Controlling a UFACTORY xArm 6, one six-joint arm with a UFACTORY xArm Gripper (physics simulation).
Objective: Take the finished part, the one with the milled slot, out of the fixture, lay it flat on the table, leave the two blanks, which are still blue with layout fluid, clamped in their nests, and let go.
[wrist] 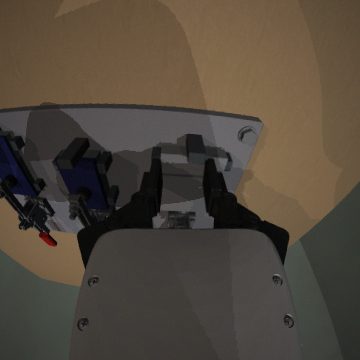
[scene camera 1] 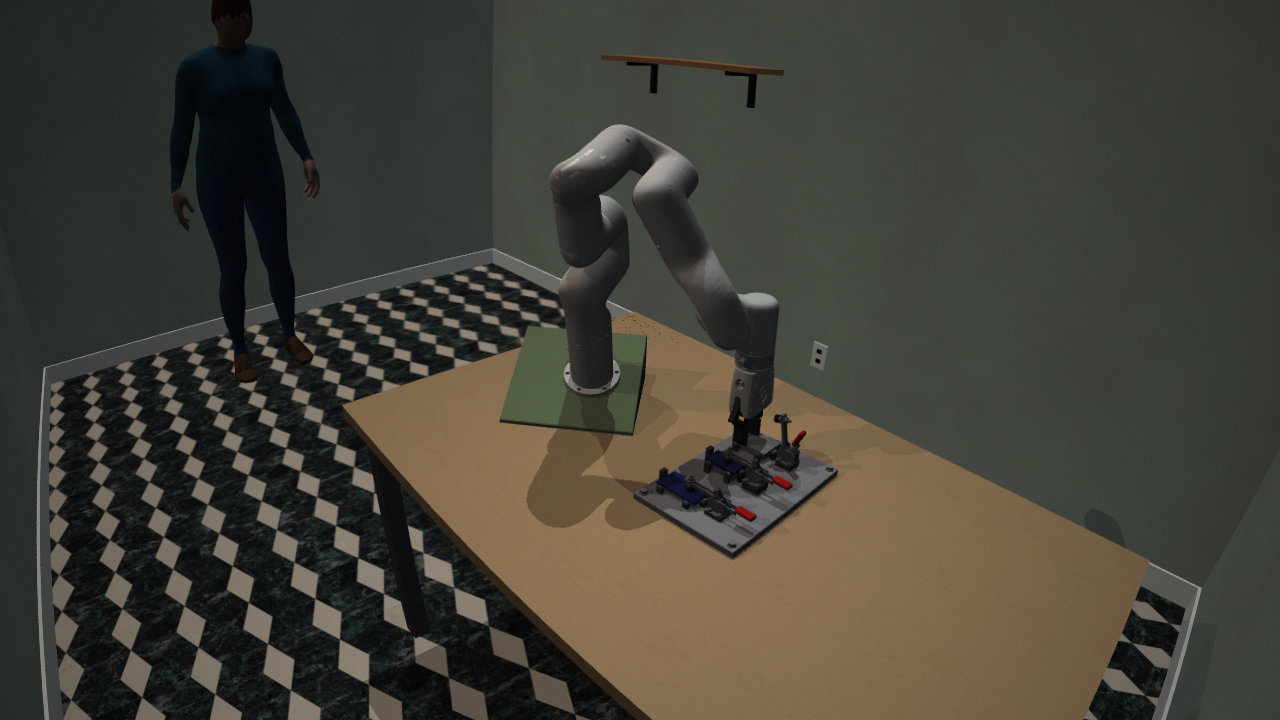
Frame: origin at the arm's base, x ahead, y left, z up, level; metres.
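Seen in the pictures: gripper, fingertip midpoint: (wrist: 182,170) (scene camera 1: 745,438); arm's base, link origin: (scene camera 1: 592,375).
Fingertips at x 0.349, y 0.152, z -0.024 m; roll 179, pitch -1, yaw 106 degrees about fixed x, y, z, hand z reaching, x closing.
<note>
Pixels of each thing's top centre, then the offset from my fingertips to it. Level surfaces: height alone.
- finished part, top centre: (wrist: 188,187) (scene camera 1: 757,440) 0.020 m ahead, 0.013 m left, 0.000 m up
- fixture plate, top centre: (wrist: 99,196) (scene camera 1: 741,481) 0.088 m ahead, 0.086 m right, 0.021 m down
- wooden table, surface height: 0.036 m down
- corner bolt, top centre: (wrist: 249,137) 0.045 m back, 0.052 m left, 0.014 m down
The finished part (scene camera 1: 763,444) (wrist: 183,189) is a plain grey block in the nest nearest the arm, its toggle clamp (scene camera 1: 785,441) standing open. My gripper (scene camera 1: 746,436) (wrist: 182,170) points down at this nest, fingers apart with the grey part between them; it looks shut on the part. The part's grey blends with the plate, and its slot is hard to make out. One blue blank (scene camera 1: 723,462) (wrist: 86,181) sits clamped in the middle nest. The other blue blank (scene camera 1: 682,488) (wrist: 15,167) sits clamped in the far nest from my gripper.
The fixture plate (scene camera 1: 662,507) (wrist: 135,117) lies on the wooden table (scene camera 1: 895,573) (wrist: 250,60). Red clamp handles (scene camera 1: 745,513) (wrist: 48,239) stick out on the side away from the arm base. A corner bolt (wrist: 247,134) stands on the plate. A person (scene camera 1: 237,134) stands beyond the table.
</note>
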